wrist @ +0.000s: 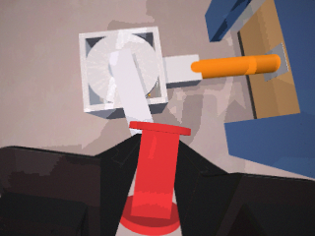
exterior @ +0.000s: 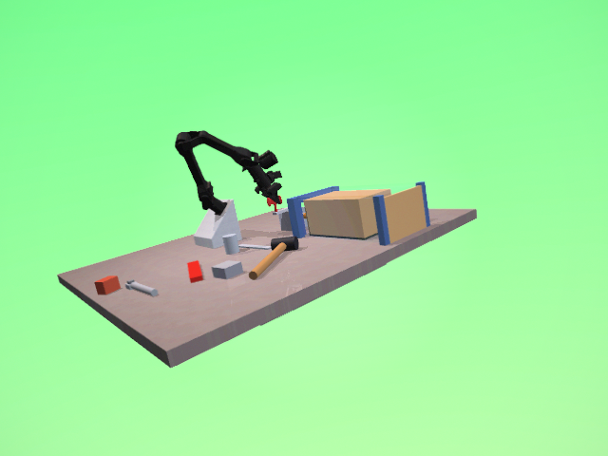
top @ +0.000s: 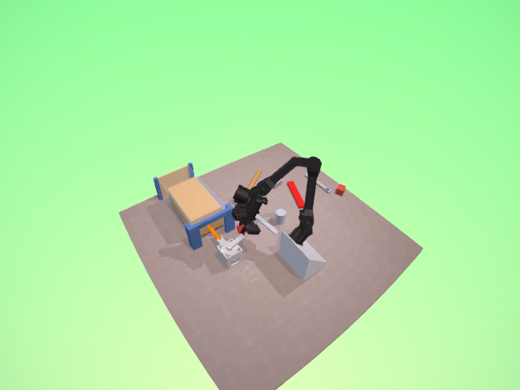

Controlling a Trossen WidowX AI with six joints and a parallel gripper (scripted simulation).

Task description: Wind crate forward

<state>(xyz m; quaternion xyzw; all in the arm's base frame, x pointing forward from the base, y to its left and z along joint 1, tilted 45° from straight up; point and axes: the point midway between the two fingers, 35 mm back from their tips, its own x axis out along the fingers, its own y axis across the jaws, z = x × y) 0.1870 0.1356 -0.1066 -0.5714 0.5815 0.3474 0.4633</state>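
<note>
Right now my gripper tip is 1 cm past the winch handle, 2 cm to the right of it and 3 cm above it. Round my gripper tip: flat steel bar (8 cm ahead, 20 cm to the right, 13 cm below); then white winch (5 cm behind, 7 cm to the left, 10 cm below); then red grip (2 cm to the right).
</note>
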